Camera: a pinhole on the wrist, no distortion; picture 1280 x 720 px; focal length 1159.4 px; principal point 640.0 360.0 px. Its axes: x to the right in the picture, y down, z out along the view. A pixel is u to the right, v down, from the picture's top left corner.
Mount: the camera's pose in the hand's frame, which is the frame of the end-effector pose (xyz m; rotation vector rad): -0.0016 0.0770 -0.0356 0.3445 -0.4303 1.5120
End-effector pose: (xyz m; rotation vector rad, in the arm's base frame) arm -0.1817 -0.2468 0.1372 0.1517 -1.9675 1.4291
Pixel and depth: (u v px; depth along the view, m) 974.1 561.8 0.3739
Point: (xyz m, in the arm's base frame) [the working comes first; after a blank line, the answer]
In the camera's frame: 0.1077 0.0651 0.3739

-0.2707 -0.5719 0.0356
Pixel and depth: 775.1 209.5 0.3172
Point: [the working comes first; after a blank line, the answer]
In the camera's frame: 0.0370 -0.0412 0.3172

-0.2983 -0.4867 0.1427
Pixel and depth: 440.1 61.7 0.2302
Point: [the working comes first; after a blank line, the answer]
In the camera's frame: -0.0397 -0.0592 0.2302

-0.2513 -0.3925 0.1945
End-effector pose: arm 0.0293 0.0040 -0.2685 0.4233 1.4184 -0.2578
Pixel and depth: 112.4 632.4 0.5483
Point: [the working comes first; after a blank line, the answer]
In the camera's frame: -0.2495 0.1288 0.5483

0.1270 -0.5051 -0.1273
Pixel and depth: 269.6 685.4 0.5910
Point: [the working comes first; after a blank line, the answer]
In the camera's frame: -0.1888 0.1659 0.5910

0.1939 -0.5050 -0.0782
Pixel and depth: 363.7 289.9 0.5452
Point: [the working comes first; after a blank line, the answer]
In the camera's frame: -0.1299 -0.0330 0.5452

0.2479 -0.4287 -0.2689
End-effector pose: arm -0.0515 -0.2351 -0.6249 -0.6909 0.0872 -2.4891
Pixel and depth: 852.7 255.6 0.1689
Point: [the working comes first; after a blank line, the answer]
In the camera's frame: 0.0310 -0.0152 0.1689

0.0205 -0.2467 -0.5168
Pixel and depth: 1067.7 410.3 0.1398
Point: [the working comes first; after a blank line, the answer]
In the camera's frame: 0.0516 0.0061 0.1398

0.0422 -0.2656 -0.5468
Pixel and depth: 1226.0 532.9 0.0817
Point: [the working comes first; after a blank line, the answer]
In the camera's frame: 0.0413 0.0122 0.0817

0.0257 -0.2845 -0.6005
